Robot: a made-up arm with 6 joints.
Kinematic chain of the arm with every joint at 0, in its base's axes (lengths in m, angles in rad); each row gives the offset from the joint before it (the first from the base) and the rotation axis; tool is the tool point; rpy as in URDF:
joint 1: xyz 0 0 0.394 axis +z
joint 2: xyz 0 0 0 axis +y
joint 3: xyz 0.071 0 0.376 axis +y
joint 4: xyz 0.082 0 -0.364 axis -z
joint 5: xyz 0 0 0 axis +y
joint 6: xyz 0.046 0 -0.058 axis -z
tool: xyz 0 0 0 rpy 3.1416 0 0
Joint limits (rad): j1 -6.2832..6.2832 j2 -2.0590..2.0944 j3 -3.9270..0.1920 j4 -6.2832..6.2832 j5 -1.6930..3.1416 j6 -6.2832..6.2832
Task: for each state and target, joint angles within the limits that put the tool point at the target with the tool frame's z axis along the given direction. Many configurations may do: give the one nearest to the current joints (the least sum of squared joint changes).
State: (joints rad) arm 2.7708 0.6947 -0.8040 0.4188 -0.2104 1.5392
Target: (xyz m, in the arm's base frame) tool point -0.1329 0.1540 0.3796 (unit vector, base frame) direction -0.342 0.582 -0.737
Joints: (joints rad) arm 2.3665 0.0795 0.0589 0.2319 -0.8758 1.5392
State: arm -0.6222 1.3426 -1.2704 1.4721 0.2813 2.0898
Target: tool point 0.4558 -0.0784 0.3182 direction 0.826 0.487 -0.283
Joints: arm -0.2160 0.4655 -0.7805 2.2974 1.0624 2.0898
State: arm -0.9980 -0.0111 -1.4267 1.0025 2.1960 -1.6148
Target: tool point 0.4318 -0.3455 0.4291 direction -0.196 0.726 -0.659
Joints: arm -0.7183 0.4826 -1.2817 0.4310 1.5595 -1.6148
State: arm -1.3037 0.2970 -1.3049 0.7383 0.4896 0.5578
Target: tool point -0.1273 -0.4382 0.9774 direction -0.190 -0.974 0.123
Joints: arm -1.8131 -0.0168 -1.7713 0.4844 0.1060 0.5578
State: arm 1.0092 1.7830 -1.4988 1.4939 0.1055 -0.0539
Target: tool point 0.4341 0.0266 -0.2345 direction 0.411 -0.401 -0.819
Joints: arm 0.2018 2.0923 -2.1523 1.0501 -0.5796 -0.0539
